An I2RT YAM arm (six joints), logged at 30 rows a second.
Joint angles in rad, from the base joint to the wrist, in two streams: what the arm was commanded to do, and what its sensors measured. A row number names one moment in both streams.
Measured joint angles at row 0: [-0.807 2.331 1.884 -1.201 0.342 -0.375]
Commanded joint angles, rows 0 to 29: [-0.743 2.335 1.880 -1.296 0.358 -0.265]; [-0.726 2.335 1.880 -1.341 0.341 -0.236]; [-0.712 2.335 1.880 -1.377 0.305 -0.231]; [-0.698 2.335 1.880 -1.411 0.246 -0.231]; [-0.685 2.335 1.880 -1.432 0.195 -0.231]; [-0.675 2.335 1.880 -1.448 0.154 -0.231]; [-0.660 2.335 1.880 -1.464 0.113 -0.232]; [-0.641 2.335 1.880 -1.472 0.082 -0.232]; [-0.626 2.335 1.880 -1.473 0.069 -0.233]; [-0.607 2.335 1.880 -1.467 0.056 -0.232]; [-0.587 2.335 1.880 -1.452 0.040 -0.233]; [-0.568 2.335 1.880 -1.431 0.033 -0.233]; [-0.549 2.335 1.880 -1.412 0.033 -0.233]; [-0.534 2.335 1.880 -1.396 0.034 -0.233]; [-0.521 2.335 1.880 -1.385 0.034 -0.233]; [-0.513 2.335 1.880 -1.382 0.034 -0.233]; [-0.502 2.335 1.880 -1.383 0.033 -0.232]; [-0.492 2.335 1.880 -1.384 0.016 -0.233]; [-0.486 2.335 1.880 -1.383 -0.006 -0.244]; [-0.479 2.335 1.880 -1.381 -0.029 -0.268]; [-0.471 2.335 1.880 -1.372 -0.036 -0.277]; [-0.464 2.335 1.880 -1.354 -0.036 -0.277]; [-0.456 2.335 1.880 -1.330 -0.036 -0.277]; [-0.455 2.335 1.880 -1.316 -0.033 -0.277]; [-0.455 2.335 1.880 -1.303 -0.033 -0.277]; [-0.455 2.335 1.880 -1.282 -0.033 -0.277]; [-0.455 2.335 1.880 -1.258 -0.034 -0.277]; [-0.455 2.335 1.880 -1.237 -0.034 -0.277]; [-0.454 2.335 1.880 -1.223 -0.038 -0.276]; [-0.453 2.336 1.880 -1.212 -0.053 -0.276]
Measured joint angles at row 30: [-0.457 2.331 1.883 -1.237 -0.019 -0.260]
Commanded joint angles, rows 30 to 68: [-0.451 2.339 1.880 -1.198 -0.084 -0.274]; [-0.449 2.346 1.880 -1.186 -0.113 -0.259]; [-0.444 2.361 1.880 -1.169 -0.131 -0.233]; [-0.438 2.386 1.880 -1.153 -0.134 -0.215]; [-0.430 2.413 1.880 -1.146 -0.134 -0.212]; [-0.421 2.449 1.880 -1.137 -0.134 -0.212]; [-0.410 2.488 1.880 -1.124 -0.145 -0.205]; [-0.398 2.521 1.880 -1.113 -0.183 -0.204]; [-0.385 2.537 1.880 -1.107 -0.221 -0.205]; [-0.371 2.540 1.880 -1.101 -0.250 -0.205]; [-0.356 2.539 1.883 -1.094 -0.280 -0.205]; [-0.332 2.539 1.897 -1.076 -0.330 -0.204]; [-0.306 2.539 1.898 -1.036 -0.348 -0.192]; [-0.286 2.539 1.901 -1.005 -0.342 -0.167]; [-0.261 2.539 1.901 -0.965 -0.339 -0.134]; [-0.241 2.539 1.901 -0.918 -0.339 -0.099]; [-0.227 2.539 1.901 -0.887 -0.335 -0.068]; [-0.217 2.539 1.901 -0.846 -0.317 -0.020]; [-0.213 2.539 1.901 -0.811 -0.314 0.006]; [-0.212 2.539 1.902 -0.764 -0.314 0.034]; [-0.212 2.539 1.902 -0.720 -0.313 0.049]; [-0.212 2.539 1.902 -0.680 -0.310 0.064]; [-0.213 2.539 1.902 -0.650 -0.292 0.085]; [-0.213 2.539 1.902 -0.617 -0.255 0.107]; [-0.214 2.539 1.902 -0.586 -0.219 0.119]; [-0.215 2.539 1.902 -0.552 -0.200 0.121]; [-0.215 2.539 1.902 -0.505 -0.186 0.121]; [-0.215 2.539 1.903 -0.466 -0.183 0.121]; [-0.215 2.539 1.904 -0.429 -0.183 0.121]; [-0.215 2.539 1.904 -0.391 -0.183 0.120]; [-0.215 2.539 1.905 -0.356 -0.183 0.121]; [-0.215 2.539 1.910 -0.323 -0.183 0.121]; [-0.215 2.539 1.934 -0.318 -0.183 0.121]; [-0.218 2.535 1.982 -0.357 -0.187 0.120]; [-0.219 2.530 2.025 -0.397 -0.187 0.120]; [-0.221 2.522 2.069 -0.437 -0.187 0.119]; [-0.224 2.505 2.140 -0.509 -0.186 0.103]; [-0.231 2.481 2.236 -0.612 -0.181 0.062]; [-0.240 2.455 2.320 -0.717 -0.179 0.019]
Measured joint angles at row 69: [-0.229 2.511 2.112 -0.582 -0.191 0.103]
